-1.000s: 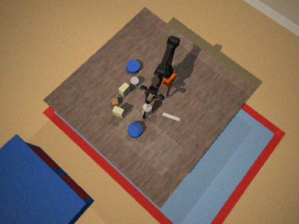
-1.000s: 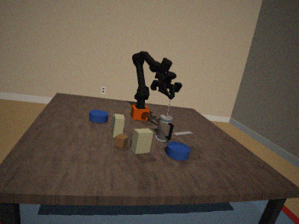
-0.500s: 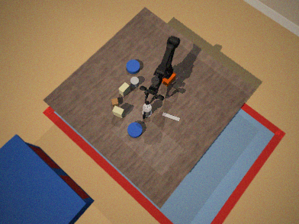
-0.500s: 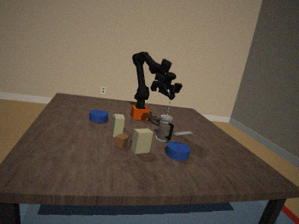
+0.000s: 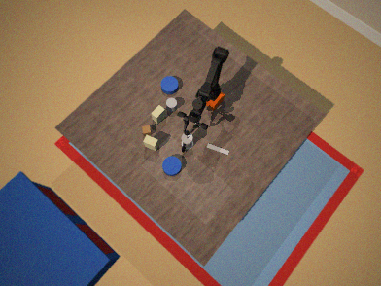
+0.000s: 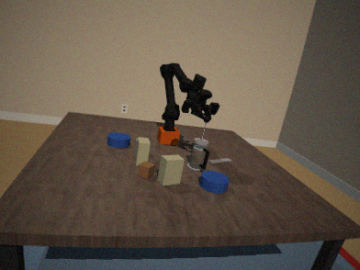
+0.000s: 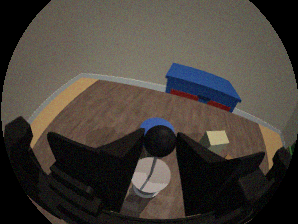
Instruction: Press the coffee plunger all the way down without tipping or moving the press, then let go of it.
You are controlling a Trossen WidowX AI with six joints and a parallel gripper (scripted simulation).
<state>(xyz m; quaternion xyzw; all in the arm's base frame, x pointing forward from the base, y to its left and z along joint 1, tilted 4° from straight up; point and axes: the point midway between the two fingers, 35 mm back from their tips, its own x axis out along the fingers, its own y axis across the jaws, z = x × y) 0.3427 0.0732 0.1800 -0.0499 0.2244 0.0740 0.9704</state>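
Right now my gripper tip is 130 mm above the coffee press. From my gripper tip the other things lie so: brown cube 90 mm ahead, 260 mm to the right, 230 mm below; then bar 120 mm behind, 180 mm to the left, 250 mm below.
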